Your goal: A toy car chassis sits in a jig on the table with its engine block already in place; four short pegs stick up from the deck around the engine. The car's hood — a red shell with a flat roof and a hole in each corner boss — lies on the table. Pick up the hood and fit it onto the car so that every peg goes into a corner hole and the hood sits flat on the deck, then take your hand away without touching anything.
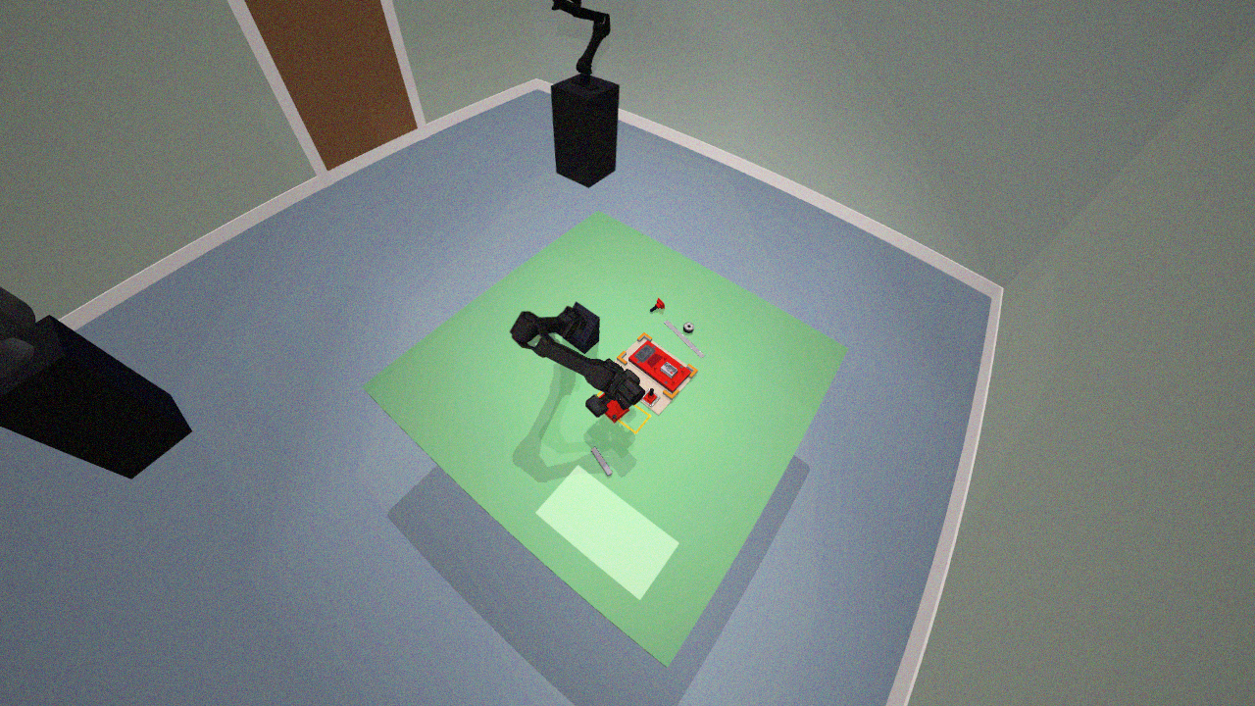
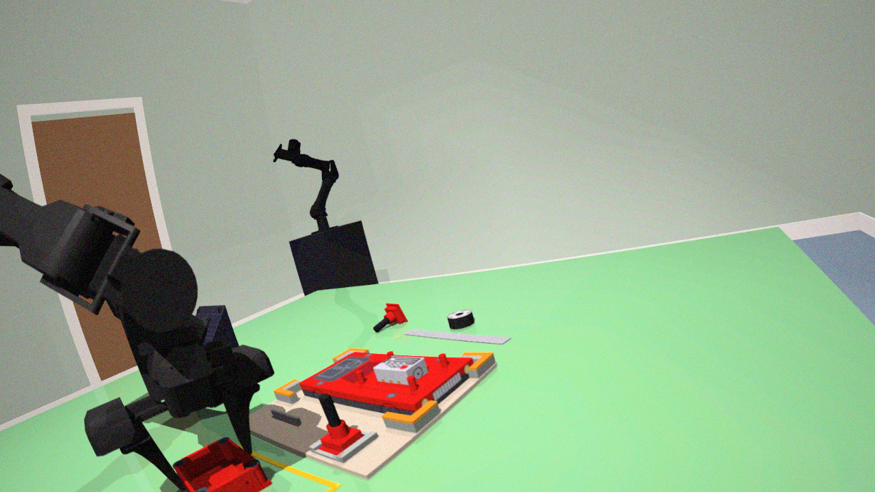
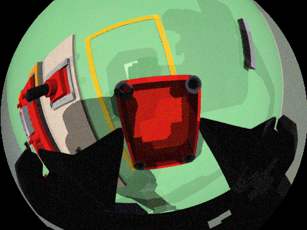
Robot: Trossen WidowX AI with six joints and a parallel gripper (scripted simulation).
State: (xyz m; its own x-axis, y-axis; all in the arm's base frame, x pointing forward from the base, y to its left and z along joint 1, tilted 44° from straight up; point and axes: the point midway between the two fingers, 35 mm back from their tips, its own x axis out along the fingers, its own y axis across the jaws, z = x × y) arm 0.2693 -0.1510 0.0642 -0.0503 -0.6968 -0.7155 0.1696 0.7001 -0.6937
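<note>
The red hood is 1 cm below my gripper tip. Also, from my gripper tip: grey engine block 8 cm ahead, 23 cm to the left, 1 cm above; grey bar 9 cm ahead, 17 cm to the right, 1 cm below; jig 3 cm ahead, 21 cm to the left, 1 cm below.
</note>
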